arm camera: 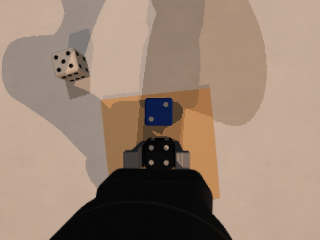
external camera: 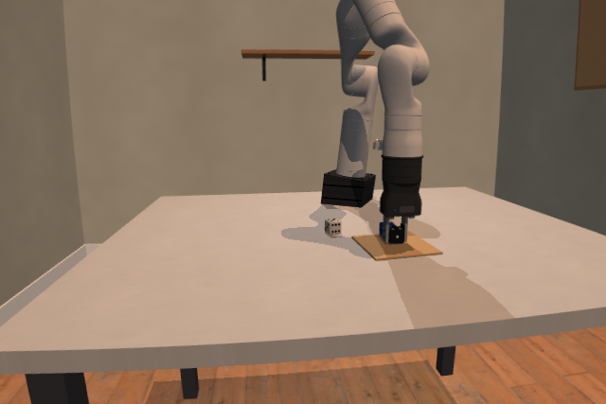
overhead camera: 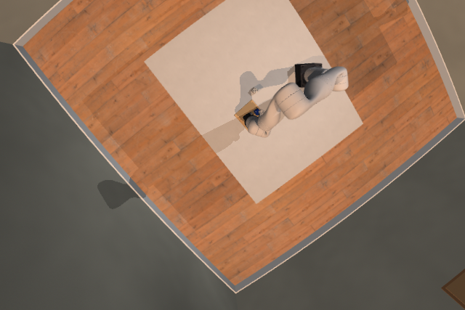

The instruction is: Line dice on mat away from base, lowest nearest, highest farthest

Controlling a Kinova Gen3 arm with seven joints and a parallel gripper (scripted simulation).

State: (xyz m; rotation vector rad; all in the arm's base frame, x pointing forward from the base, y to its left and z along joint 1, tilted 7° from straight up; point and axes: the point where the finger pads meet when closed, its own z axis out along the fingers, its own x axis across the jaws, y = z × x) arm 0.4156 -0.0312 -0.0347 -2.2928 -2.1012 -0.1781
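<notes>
Right now the mat is 3 cm below my hand. From my hand the other things lie so: white die: 11 cm behind, 10 cm to the right, 1 cm below; blue die: 5 cm behind, 1 cm below.
</notes>
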